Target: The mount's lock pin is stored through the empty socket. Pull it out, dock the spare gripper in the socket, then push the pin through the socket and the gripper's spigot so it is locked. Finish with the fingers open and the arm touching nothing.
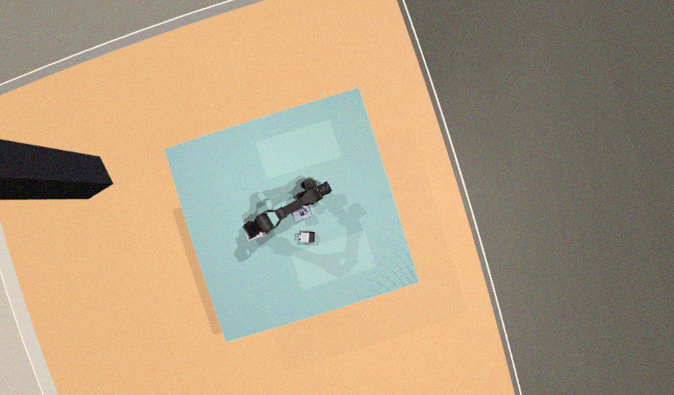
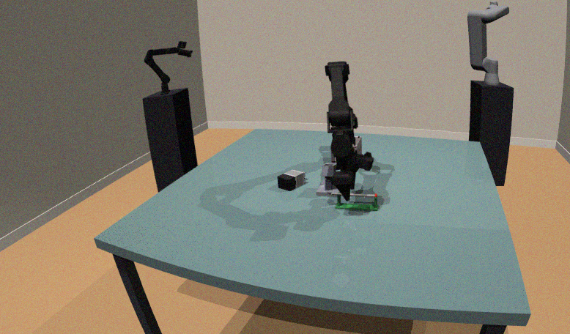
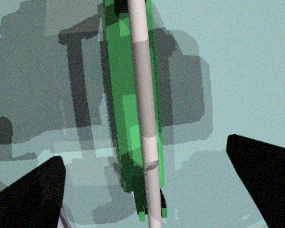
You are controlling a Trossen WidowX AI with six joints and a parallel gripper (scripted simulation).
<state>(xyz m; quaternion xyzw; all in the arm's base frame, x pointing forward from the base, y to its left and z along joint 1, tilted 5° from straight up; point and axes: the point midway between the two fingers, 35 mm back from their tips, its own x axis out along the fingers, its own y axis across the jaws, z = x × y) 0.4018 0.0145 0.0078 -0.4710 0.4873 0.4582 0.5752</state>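
My gripper tip is 2 cm to the right of the green cradle and 2 cm above it. From my gripper tip the other things lie so: socket: 13 cm behind, 7 cm to the right, 1 cm above; then spare gripper: 19 cm behind, 21 cm to the right, 2 cm below.
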